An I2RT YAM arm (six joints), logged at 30 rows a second.
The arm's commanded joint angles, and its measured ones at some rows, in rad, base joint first. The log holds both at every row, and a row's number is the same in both.
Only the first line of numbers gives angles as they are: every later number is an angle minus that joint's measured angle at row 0.
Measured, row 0: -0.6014, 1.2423, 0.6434, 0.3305, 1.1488, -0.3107
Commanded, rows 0 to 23: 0.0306, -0.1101, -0.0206, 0.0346, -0.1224, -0.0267; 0.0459, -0.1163, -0.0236, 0.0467, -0.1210, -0.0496; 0.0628, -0.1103, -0.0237, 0.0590, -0.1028, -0.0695; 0.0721, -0.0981, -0.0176, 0.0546, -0.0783, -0.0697; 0.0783, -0.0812, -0.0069, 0.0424, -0.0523, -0.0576; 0.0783, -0.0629, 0.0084, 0.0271, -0.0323, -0.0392; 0.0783, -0.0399, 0.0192, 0.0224, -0.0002, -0.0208; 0.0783, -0.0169, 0.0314, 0.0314, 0.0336, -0.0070; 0.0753, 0.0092, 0.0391, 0.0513, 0.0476, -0.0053; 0.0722, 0.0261, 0.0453, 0.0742, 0.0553, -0.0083; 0.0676, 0.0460, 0.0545, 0.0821, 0.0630, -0.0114; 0.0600, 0.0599, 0.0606, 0.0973, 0.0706, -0.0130; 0.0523, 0.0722, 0.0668, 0.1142, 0.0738, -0.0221; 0.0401, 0.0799, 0.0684, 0.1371, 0.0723, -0.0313; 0.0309, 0.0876, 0.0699, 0.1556, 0.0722, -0.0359; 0.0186, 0.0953, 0.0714, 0.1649, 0.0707, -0.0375; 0.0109, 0.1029, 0.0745, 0.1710, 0.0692, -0.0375; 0.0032, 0.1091, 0.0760, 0.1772, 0.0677, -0.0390; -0.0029, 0.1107, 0.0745, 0.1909, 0.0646, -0.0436; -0.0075, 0.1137, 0.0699, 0.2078, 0.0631, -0.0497; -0.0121, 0.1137, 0.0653, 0.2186, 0.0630, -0.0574; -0.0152, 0.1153, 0.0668, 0.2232, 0.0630, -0.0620; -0.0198, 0.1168, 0.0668, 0.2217, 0.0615, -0.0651; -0.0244, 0.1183, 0.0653, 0.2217, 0.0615, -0.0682
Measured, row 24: -0.0103, 0.1213, 0.0396, 0.1717, 0.0458, -0.0504
